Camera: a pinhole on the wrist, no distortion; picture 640 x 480 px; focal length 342.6 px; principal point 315.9 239.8 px. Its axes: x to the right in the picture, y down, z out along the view. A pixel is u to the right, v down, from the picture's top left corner.
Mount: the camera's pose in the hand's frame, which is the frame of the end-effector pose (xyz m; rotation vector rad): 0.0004 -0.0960 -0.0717 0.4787 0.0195 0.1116
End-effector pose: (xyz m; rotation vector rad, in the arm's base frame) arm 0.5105 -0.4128 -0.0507 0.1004 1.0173 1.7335
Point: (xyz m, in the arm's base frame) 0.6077 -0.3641 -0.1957
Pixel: 496 65
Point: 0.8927 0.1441 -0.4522
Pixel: 565 36
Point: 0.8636 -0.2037 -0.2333
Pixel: 371 97
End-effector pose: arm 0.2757 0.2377 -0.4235 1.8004 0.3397 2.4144
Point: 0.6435 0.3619 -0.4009
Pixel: 268 422
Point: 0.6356 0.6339 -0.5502
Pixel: 205 202
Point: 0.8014 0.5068 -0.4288
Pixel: 253 333
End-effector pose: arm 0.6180 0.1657 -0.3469 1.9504 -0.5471 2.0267
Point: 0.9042 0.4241 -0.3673
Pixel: 227 96
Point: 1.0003 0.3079 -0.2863
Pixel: 324 220
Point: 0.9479 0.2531 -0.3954
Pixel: 233 286
